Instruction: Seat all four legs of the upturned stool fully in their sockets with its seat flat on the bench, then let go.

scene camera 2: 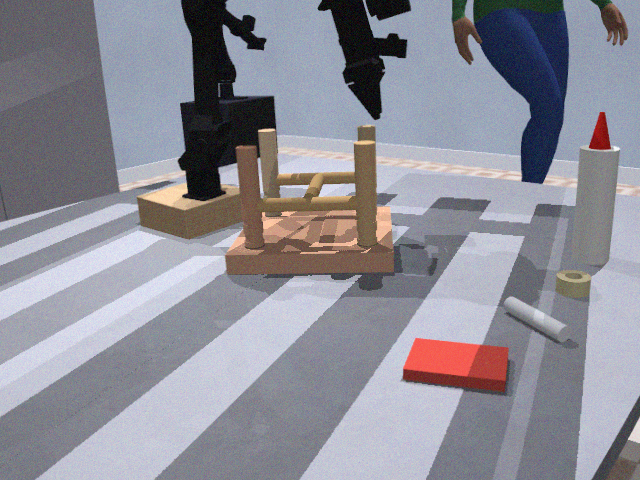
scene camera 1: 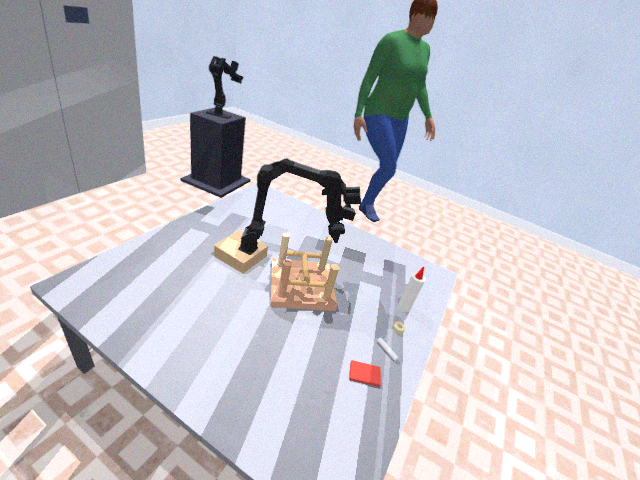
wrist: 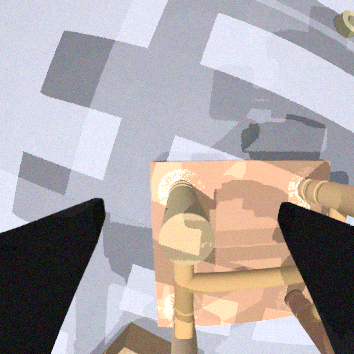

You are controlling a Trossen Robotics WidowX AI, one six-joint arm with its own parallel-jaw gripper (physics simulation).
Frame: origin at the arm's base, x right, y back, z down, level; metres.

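Seen in the pictures: gripper, fingertip midpoint: (scene camera 2: 378, 116) (scene camera 1: 335, 236) (wrist: 193, 209); arm's base, link origin: (scene camera 2: 204, 195) (scene camera 1: 248, 248).
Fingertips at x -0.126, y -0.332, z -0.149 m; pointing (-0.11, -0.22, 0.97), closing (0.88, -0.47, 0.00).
Note:
Offsets run from my fingertips to a thing's top centre. "spot": to the spot under its first point. Level surfaces: height alone.
The upturned stool's reddish seat (scene camera 1: 303, 304) (scene camera 2: 310, 263) (wrist: 250, 200) lies flat on the bench {dz +0.210 m} (scene camera 1: 206, 351). Its reddish front left leg {dx +0.255, dy +0.085, dz +0.017 m} (scene camera 1: 284, 279) (scene camera 2: 250, 196), pale back left leg {spot: dx +0.114, dy +0.170, dz +0.086 m} (scene camera 1: 283, 250) (scene camera 2: 268, 165), back right leg {spot: dx +0.023, dy +0.012, dz +0.081 m} (scene camera 1: 326, 253) (scene camera 2: 366, 132) (wrist: 186, 239) and front right leg {spot: dx +0.177, dy -0.081, dz +0.086 m} (scene camera 1: 332, 283) (scene camera 2: 366, 191) stand up from it, joined by rungs. The exact depth of each leg in its socket is too small to tell. My gripper (scene camera 1: 336, 238) (scene camera 2: 378, 117) (wrist: 193, 209) is open and empty, above the back right leg, whose top shows between the fingers in the wrist view.
A white glue bottle with a red tip {dx -0.014, dy -0.373, dz -0.019 m} (scene camera 1: 410, 294) (scene camera 2: 594, 206), a yellowish ring {dx +0.128, dy -0.379, dz +0.186 m} (scene camera 1: 398, 327) (scene camera 2: 573, 289), a white stick {dx +0.254, dy -0.363, dz +0.189 m} (scene camera 1: 387, 349) (scene camera 2: 535, 318) and a red block {dx +0.392, dy -0.320, dz +0.196 m} (scene camera 1: 364, 373) (scene camera 2: 454, 364) stand or lie right of the stool. A person (scene camera 1: 395, 87) is behind the bench.

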